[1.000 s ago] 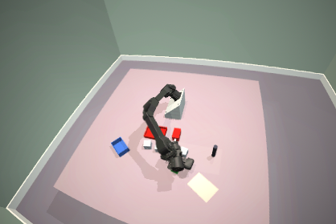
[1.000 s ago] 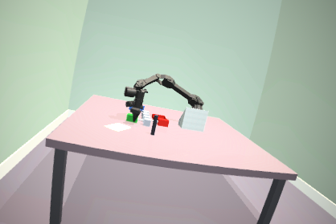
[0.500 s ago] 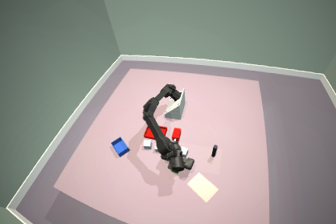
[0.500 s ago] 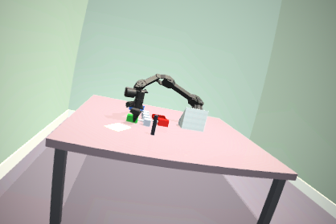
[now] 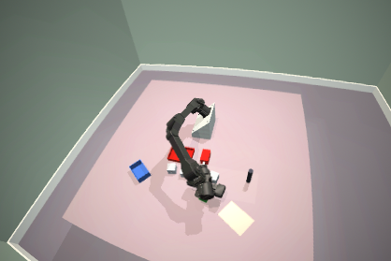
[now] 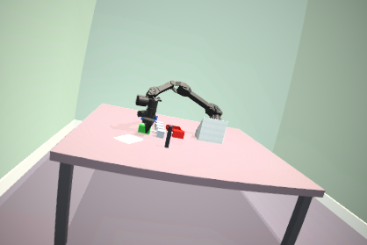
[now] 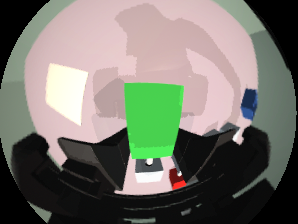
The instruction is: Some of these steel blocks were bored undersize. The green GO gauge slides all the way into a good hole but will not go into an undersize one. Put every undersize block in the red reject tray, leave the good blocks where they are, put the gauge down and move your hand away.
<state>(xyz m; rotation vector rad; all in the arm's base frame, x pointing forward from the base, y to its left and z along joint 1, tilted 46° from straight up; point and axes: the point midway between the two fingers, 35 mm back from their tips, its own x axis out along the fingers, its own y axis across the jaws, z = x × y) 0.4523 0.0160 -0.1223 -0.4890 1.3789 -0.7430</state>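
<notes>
Right now my gripper tip is 20 mm below the green GO gauge and 10 mm past it. Round my gripper tip: blue tray: 400 mm to the right, 20 mm behind; small red piece: 170 mm behind, 60 mm to the right, 10 mm above; cream sheet: 170 mm to the left, 100 mm ahead, 10 mm below.
</notes>
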